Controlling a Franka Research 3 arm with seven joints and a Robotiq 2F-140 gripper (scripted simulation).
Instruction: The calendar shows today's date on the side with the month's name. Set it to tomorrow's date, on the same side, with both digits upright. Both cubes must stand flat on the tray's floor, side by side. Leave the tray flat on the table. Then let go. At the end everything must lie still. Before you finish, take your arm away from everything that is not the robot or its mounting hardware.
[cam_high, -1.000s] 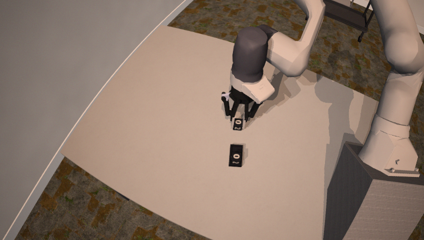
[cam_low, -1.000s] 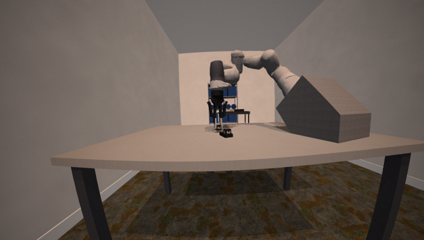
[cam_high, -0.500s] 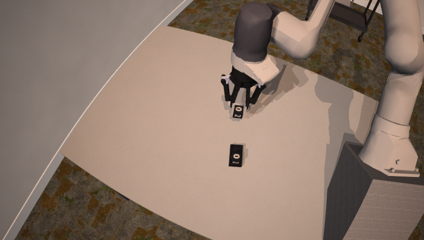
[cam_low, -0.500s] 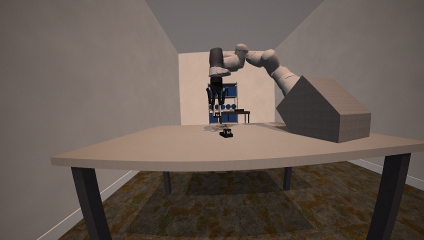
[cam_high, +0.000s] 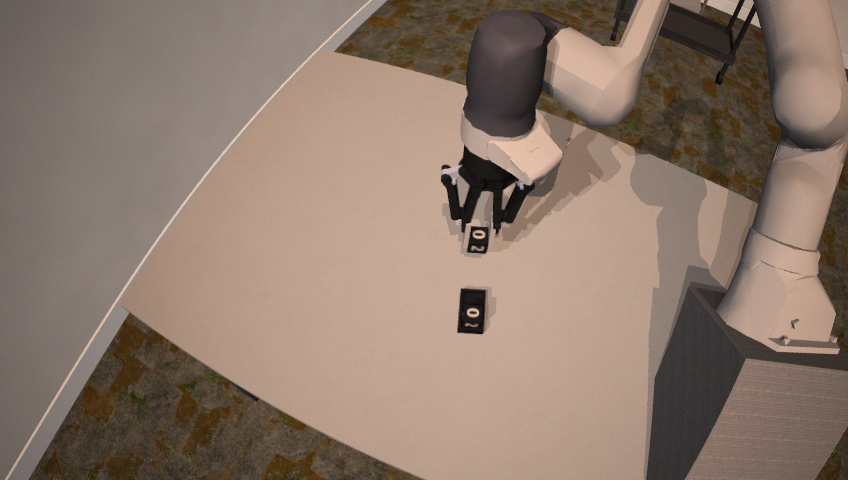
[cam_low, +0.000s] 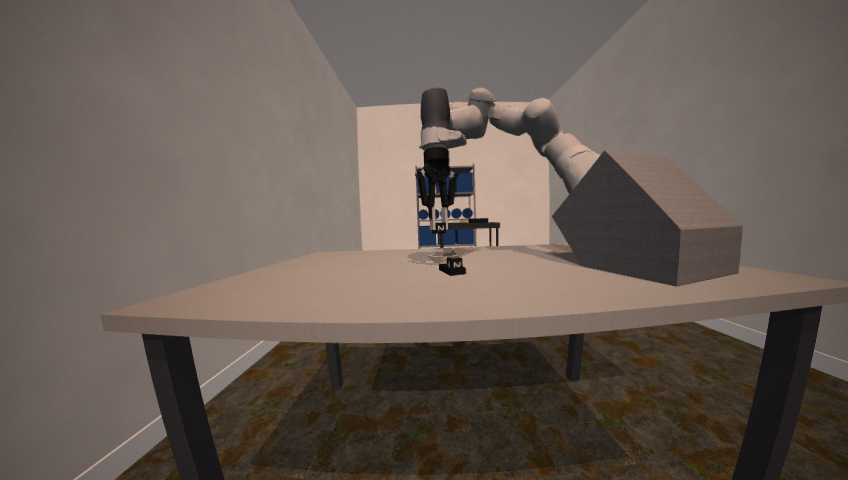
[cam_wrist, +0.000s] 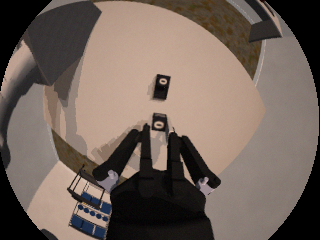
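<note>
The tray is 2 cm behind my hand, 8 cm to the left of it and 14 cm below it.
</note>
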